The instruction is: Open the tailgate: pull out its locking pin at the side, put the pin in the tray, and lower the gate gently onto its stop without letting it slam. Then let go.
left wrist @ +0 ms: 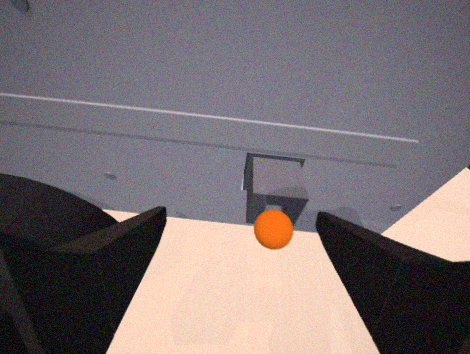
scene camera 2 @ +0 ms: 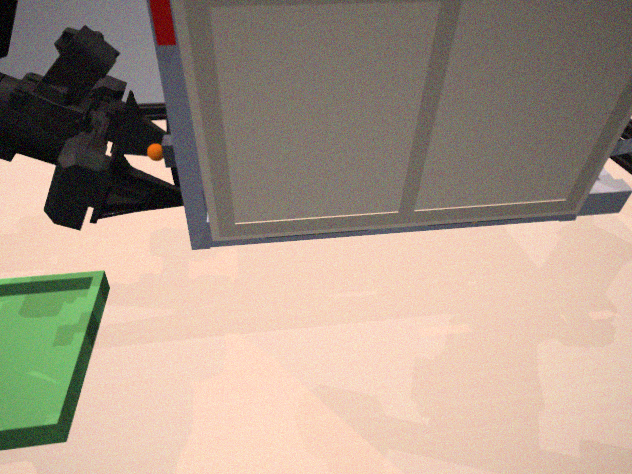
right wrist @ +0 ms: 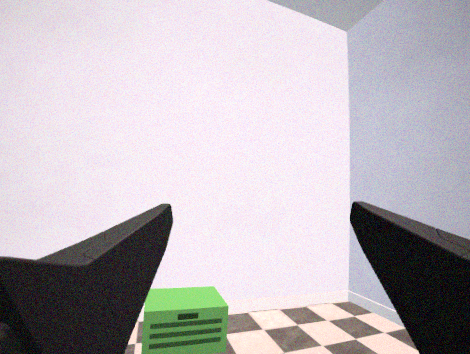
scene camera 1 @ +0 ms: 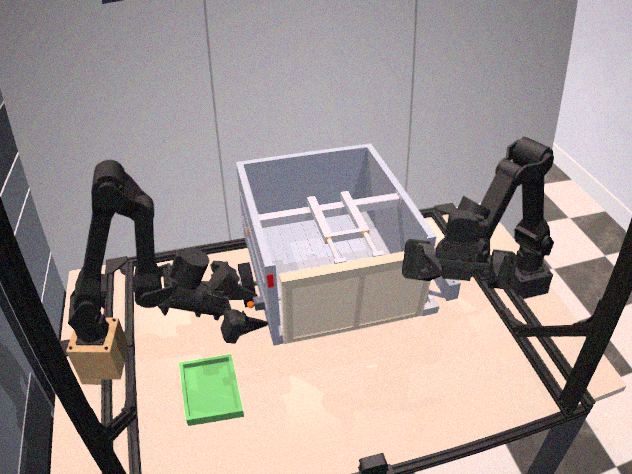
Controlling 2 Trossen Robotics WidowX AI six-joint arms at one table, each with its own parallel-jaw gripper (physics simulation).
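Frame: origin at the left arm's base, x left, y back, z up, level; millimetres.
Seen in the pictures: left gripper, fingertip midpoint: [left wrist: 242, 216] [scene camera 1: 262, 310]; right gripper, fingertip midpoint: [right wrist: 260, 211] [scene camera 1: 468, 275]; left arm's base at its link origin: [scene camera 1: 92, 334]; right arm's base at its link origin: [scene camera 1: 528, 265].
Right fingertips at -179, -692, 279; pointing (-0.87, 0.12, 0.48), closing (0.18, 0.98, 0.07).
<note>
Offsets run from my right fingertips to a thing's top centre, as dx, dy, dz. "spot": to the spot under its first point.
The cream tailgate [scene camera 1: 321, 311] [scene camera 2: 316, 117] stands upright at the near end of the grey cargo box. The pin's orange ball head @[+249, +354, -263] [scene camera 1: 250, 304] [scene camera 2: 155, 152] [left wrist: 273, 229] sticks out of a small grey block at the box's left side; its shaft is mostly hidden. My left gripper [left wrist: 242, 216] is open, its fingertips on either side of the ball and apart from it. The green tray @[+112, +445, -366] [scene camera 1: 215, 418] [scene camera 2: 76, 380] is empty in scene camera 1. My right gripper [right wrist: 260, 211] is open and empty, near the gate's upper right corner in scene camera 1.
The grey cargo box @[spot: +577, +229, -108] [scene camera 1: 303, 155] holds white rails and crossbars. A wooden block [scene camera 1: 96, 362] supports the left arm's base. Dark frame beams [scene camera 1: 541, 330] run along and over the table. A green cabinet [right wrist: 185, 300] stands on the checkered floor beyond the right gripper.
</note>
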